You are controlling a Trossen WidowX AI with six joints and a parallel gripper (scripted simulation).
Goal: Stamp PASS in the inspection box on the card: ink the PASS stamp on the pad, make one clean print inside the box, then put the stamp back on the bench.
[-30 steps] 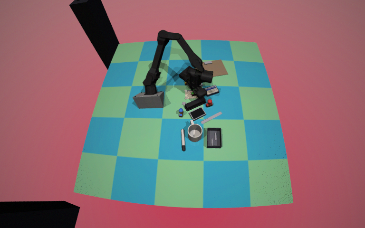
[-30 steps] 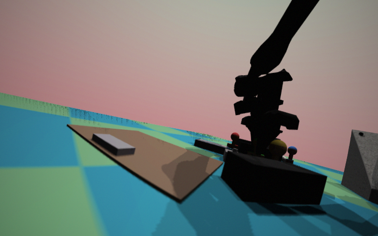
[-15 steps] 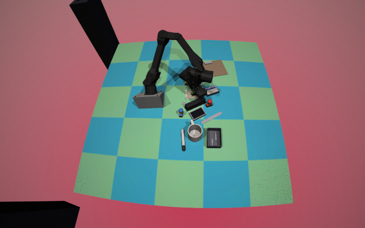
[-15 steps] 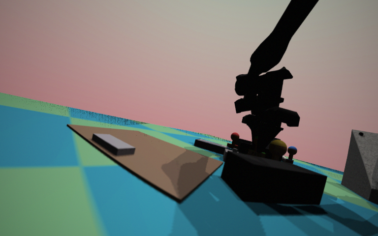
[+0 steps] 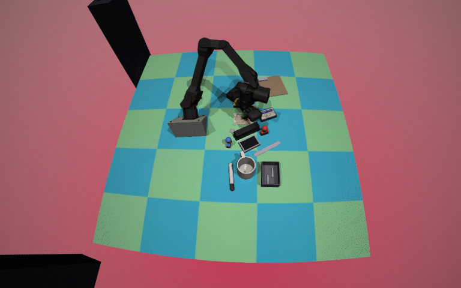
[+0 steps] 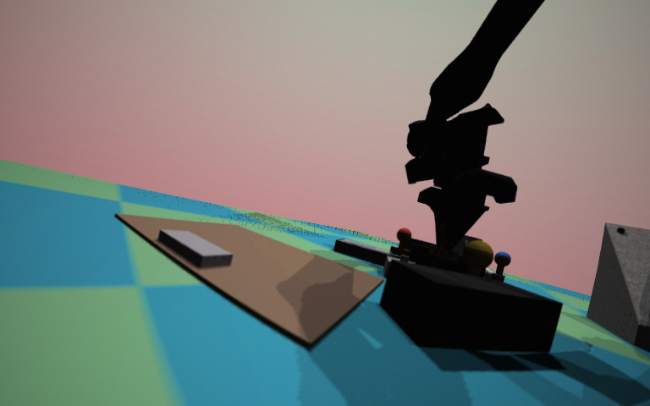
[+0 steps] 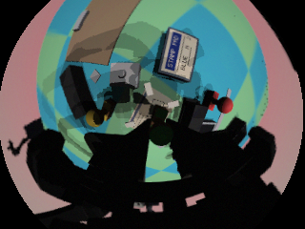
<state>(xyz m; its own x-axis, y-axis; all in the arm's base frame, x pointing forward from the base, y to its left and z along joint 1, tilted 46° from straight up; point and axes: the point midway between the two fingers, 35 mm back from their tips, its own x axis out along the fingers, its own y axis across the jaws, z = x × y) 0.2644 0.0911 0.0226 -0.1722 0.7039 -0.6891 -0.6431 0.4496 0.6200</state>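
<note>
My gripper tip is now 1 cm past the cream card and 5 cm above it. From my gripper tip the other things lie so: black bar: 1 cm ahead, 8 cm to the right, 3 cm below; grey cube: 2 cm ahead, 9 cm to the left, 3 cm below; green stamp: right at my gripper tip.
</note>
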